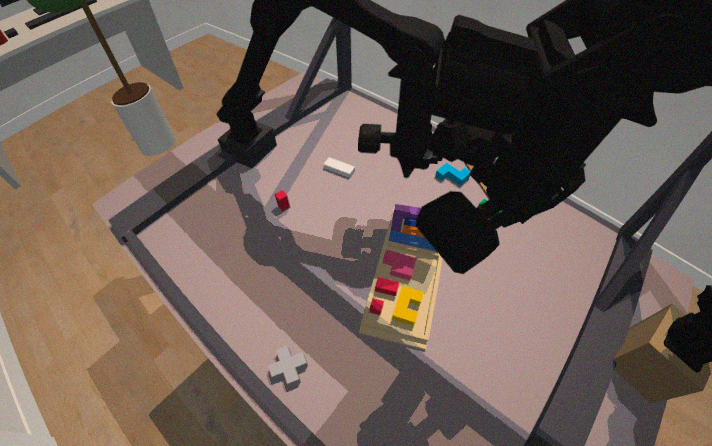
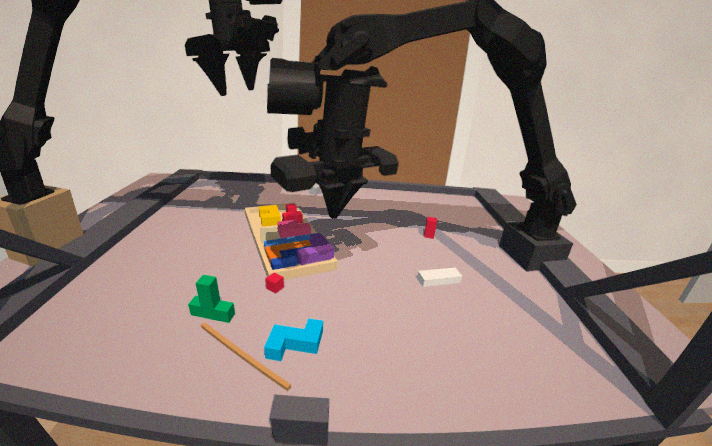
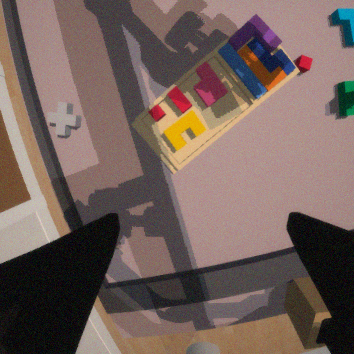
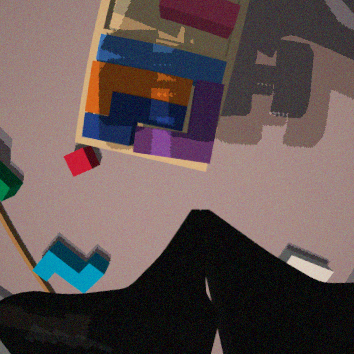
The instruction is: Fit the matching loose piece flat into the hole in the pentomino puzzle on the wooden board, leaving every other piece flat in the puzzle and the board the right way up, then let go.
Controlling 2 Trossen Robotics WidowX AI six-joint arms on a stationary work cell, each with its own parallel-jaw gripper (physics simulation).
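Pixels of known places: left gripper, fingertip midpoint: [image 2: 238,92] [image 3: 204,221]; right gripper, fingertip midpoint: [image 1: 405,176] [image 2: 332,217] [image 4: 198,217]; left arm's base, origin of the base link: [image 1: 687,344] [image 2: 28,195] [image 3: 334,328]; right arm's base, origin of the base link: [image 1: 245,133] [image 2: 538,232].
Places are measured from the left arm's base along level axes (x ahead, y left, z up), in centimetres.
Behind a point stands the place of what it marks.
Note:
The wooden board [image 1: 395,342] @[x 32.9, y 32.1, z -10.9 cm] [image 4: 200,166] @[x 54.4, y 13.2, z -9.6 cm] holds a purple V piece [image 2: 316,255] @[x 51.7, y 11.7, z -8.3 cm] [image 3: 241,36] @[x 50.5, y 16.4, z -7.6 cm] [image 4: 206,112] @[x 51.0, y 16.1, z -7.6 cm], a blue bar [image 3: 242,71] @[x 45.3, y 16.3, z -8.7 cm] [image 4: 165,57] @[x 45.8, y 16.5, z -8.7 cm], an orange piece [image 4: 145,77] @[x 45.9, y 14.4, z -8.7 cm], a dark blue piece [image 4: 150,111] @[x 48.2, y 12.9, z -8.7 cm], a pink piece [image 1: 398,262] @[x 43.7, y 22.2, z -8.6 cm] [image 3: 210,87] @[x 43.0, y 21.6, z -8.7 cm] and a yellow U [image 1: 404,309] @[x 36.0, y 27.6, z -8.7 cm] [image 3: 175,131] @[x 36.2, y 27.8, z -8.7 cm]. Loose are a cyan Z piece [image 1: 452,174] @[x 53.7, y -4.1, z -9.6 cm] [image 2: 294,338] @[x 54.4, y -5.9, z -9.4 cm] [image 4: 70,265] @[x 53.9, y -4.1, z -9.6 cm], a green T piece [image 2: 210,307] @[x 41.6, y -4.4, z -9.2 cm] and a grey cross [image 1: 287,367] @[x 40.1, y 49.2, z -9.4 cm] [image 3: 64,120] @[x 40.0, y 48.2, z -9.5 cm]. My right gripper [image 2: 334,215] @[x 54.2, y 11.8, z -0.8 cm] [image 4: 198,217] @[x 54.2, y 11.8, z -0.8 cm] is shut and empty, above the table near the board's purple end. My left gripper [image 2: 237,91] @[x 31.2, y 24.7, z 15.9 cm] [image 3: 204,221] @[x 31.2, y 24.7, z 15.9 cm] is open and empty, high up.
Red blocks [image 1: 387,286] @[x 41.2, y 27.1, z -8.7 cm] [image 1: 376,306] @[x 39.4, y 31.1, z -8.7 cm] lie in the board. A red cube [image 2: 274,283] @[x 47.5, y 3.9, z -9.5 cm] [image 4: 80,161] @[x 47.1, y 5.4, z -9.4 cm] is by its corner. A red block [image 1: 282,200] @[x 70.0, y 32.0, z -8.1 cm] [image 2: 430,227] @[x 70.9, y 30.6, z -8.9 cm], a white bar [image 1: 338,167] @[x 72.2, y 15.6, z -10.0 cm] [image 2: 440,276] @[x 72.7, y 14.2, z -10.0 cm] and a wooden stick [image 2: 244,356] @[x 49.2, y -9.3, z -10.8 cm] are on the table. Dark frame rails surround it.

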